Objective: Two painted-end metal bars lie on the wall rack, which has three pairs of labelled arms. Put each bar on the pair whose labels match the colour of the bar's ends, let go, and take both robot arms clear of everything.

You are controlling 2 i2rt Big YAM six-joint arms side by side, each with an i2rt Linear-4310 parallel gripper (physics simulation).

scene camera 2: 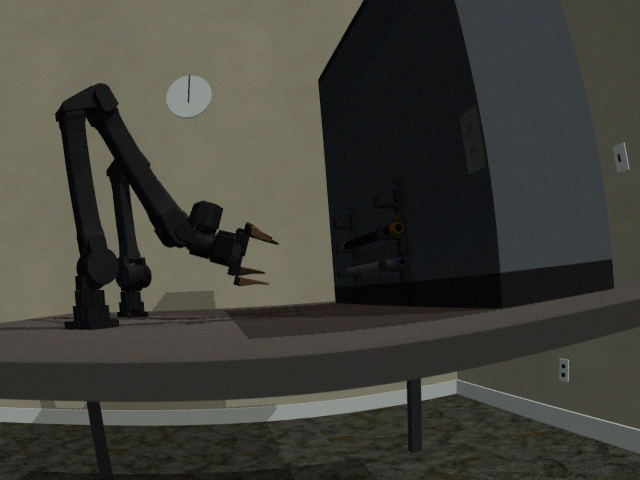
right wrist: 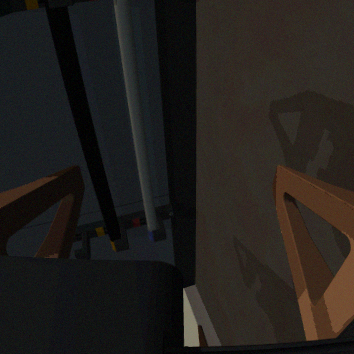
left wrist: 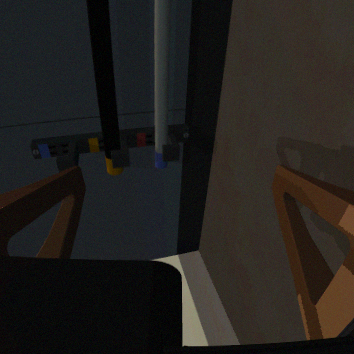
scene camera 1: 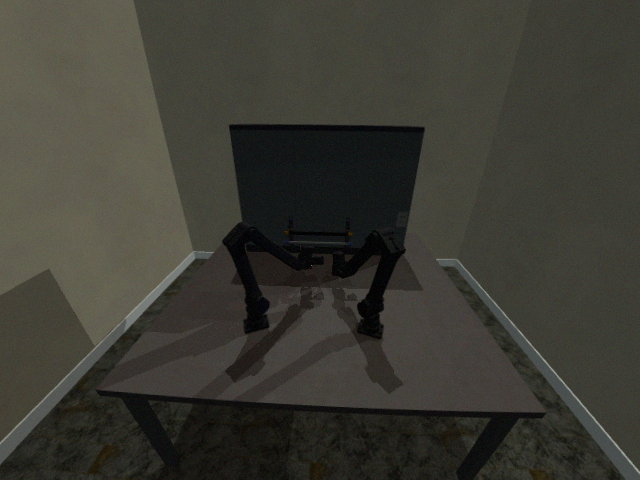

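Seen in the pictures: left gripper, fingertip midpoint: [scene camera 2: 268, 255] [left wrist: 178, 176]; right gripper, fingertip midpoint: [scene camera 2: 273, 264] [right wrist: 177, 175]; left arm's base at its link origin: [scene camera 2: 132, 316] [scene camera 1: 256, 324]; right arm's base at its link origin: [scene camera 2: 92, 327] [scene camera 1: 370, 329].
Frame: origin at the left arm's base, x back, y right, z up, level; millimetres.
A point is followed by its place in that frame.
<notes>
The wall rack [left wrist: 131, 138] @[x -624, y 361, z 153 mm] has blue, yellow and red labels from top to bottom. A black bar [scene camera 1: 317, 233] @[x -528, y 528, z 191 mm] [scene camera 2: 369, 238] @[x -501, y 583, z 181 mm] [left wrist: 102, 70] @[x -555, y 459, z 186 mm] [right wrist: 82, 115] @[x -499, y 586, z 183 mm] with yellow ends rests on the middle, yellow-labelled arms. A grey bar [scene camera 1: 317, 242] @[x -533, y 530, z 115 mm] [scene camera 2: 364, 268] @[x -538, y 511, z 106 mm] [left wrist: 161, 75] @[x -564, y 449, z 109 mm] [right wrist: 135, 110] @[x -507, y 580, z 109 mm] with blue ends rests below it on the lowest, red-labelled arms. The top arms, labelled blue, hold no bar. My left gripper [left wrist: 178, 176] @[x -316, y 376, z 159 mm] and right gripper [scene camera 2: 272, 262] @[x -228, y 548, z 126 mm] [right wrist: 178, 172] @[x -228, y 548, z 126 mm] are open and empty, side by side in front of the rack, apart from both bars. In scene camera 2 the left gripper is mostly hidden.
The dark upright panel [scene camera 1: 325, 175] @[x -546, y 589, z 597 mm] [scene camera 2: 392, 129] @[x -486, y 728, z 439 mm] carries the rack and an outlet plate [scene camera 1: 401, 219] @[x -328, y 1090, z 300 mm] [scene camera 2: 471, 139] @[x -327, y 1091, z 302 mm]. The table [scene camera 1: 320, 372] @[x 357, y 209, z 0 mm] [scene camera 2: 289, 348] @[x 116, y 1146, z 0 mm] lies below the grippers. The two wrists are close together in scene camera 1, with a small gap between them.
</notes>
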